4 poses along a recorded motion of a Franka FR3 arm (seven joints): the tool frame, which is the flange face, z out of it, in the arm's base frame.
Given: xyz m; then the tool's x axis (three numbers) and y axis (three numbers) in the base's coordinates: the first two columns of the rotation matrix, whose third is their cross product.
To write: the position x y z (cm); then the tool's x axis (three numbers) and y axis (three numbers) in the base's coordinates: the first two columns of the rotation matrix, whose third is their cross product. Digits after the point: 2 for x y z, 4 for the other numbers.
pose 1, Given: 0.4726, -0.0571, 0.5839, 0.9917, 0.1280, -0.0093, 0.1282, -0.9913, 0.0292
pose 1, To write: 47.26, -5.71, 58.39, 0.9917, 0.1280, -0.0093, 0.1282, -0.9913, 0.0292
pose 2, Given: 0.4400, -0.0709, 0.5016, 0.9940, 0.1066, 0.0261, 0.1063, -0.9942, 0.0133
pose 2, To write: 44.00, -7.09, 50.16, 0.9940, 0.1066, 0.0261, 0.1063, -0.9942, 0.0133
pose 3, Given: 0.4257, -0.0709, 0.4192, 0.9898, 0.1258, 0.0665, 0.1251, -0.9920, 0.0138
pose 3, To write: 42.57, -7.09, 41.92, 0.9898, 0.1258, 0.0665, 0.1251, -0.9920, 0.0138
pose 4, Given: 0.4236, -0.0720, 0.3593, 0.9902, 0.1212, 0.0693, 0.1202, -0.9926, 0.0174
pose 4, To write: 42.36, -7.20, 35.93, 0.9902, 0.1212, 0.0693, 0.1202, -0.9926, 0.0174
